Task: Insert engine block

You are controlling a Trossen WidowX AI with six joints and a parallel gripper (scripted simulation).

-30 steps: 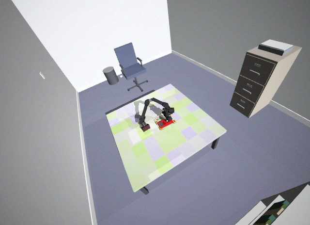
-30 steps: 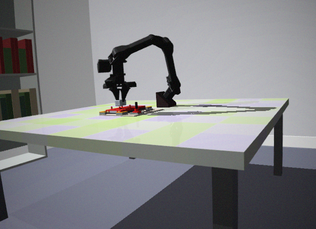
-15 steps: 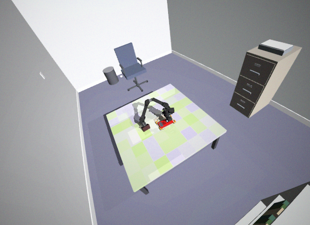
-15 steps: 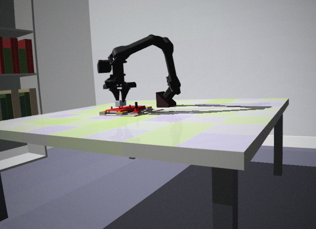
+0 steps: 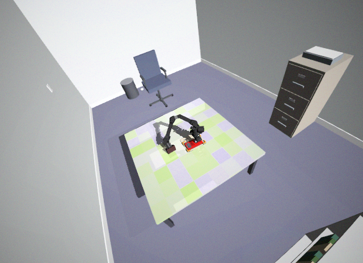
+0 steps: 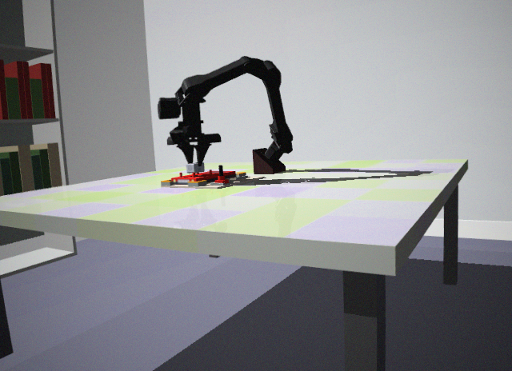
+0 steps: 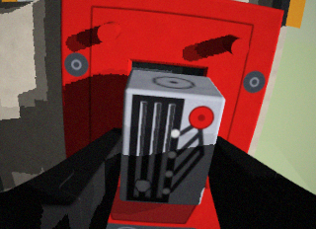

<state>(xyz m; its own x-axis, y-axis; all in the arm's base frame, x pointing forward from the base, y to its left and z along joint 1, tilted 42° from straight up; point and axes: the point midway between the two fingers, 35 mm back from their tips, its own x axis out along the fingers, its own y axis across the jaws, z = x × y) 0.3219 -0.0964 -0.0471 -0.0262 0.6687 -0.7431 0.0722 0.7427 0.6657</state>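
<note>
Right now my gripper tip is 12 cm to the right of the short black post, 4 cm short of it and 2 cm above it. Also, from my gripper tip: grey engine block: 1 cm below.
</note>
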